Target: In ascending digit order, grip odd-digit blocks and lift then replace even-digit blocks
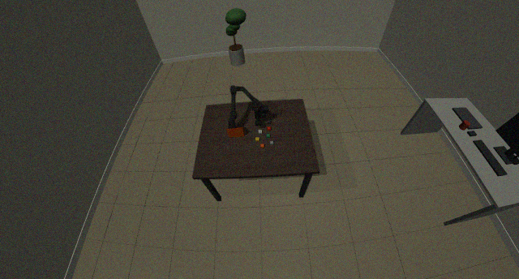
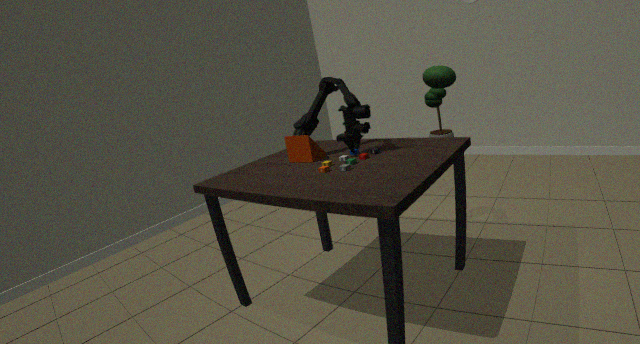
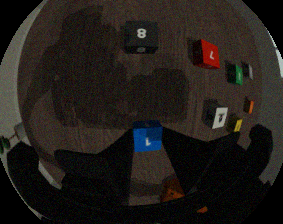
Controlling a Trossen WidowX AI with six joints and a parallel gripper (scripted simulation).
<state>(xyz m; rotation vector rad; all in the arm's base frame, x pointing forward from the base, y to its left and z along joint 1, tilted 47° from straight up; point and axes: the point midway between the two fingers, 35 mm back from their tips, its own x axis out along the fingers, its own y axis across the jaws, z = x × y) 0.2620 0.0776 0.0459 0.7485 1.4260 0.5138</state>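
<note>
Now: gripper tip 1 cm past the blue block. Also, from my gripper tip: red block 9 cm to the right, 9 cm ahead; white block 11 cm to the right; black block 11 cm ahead, 1 cm to the right.
</note>
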